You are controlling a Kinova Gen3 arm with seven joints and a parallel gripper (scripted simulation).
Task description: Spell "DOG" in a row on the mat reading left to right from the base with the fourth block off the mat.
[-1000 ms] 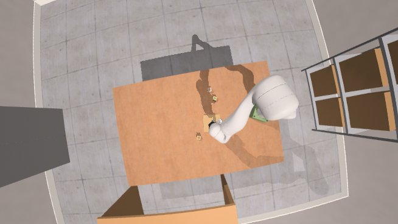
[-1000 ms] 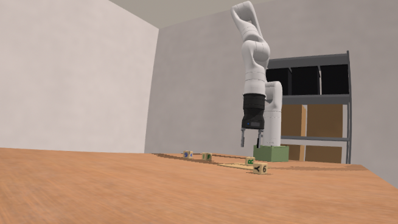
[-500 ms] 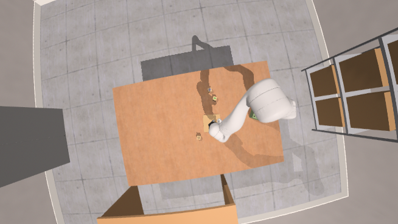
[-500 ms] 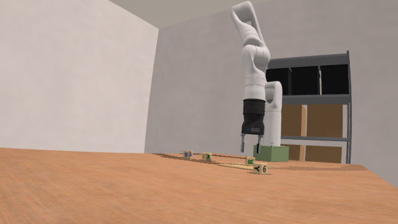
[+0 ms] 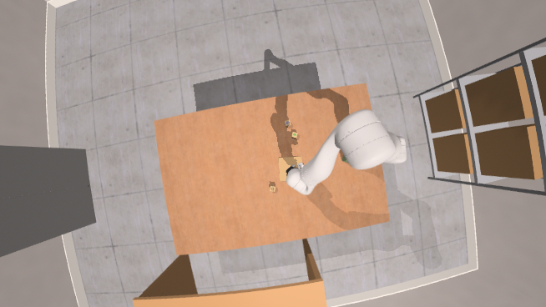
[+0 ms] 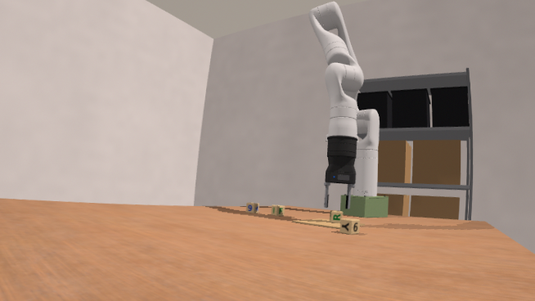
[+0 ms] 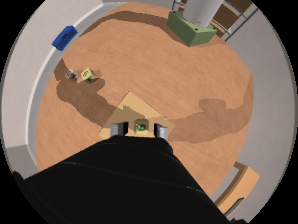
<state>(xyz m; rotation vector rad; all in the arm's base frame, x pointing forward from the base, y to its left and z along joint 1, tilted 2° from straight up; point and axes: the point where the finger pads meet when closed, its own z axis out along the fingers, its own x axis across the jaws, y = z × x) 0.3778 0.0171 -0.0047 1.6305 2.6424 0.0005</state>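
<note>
My gripper is now 40 mm above the wooden block. Also, from my hand: green-lettered block 40 mm behind, 200 mm to the right, 40 mm below; then tan mat 20 mm ahead, 10 mm to the right, 60 mm below; then blue-lettered block 20 mm behind, 270 mm to the right, 40 mm below.
</note>
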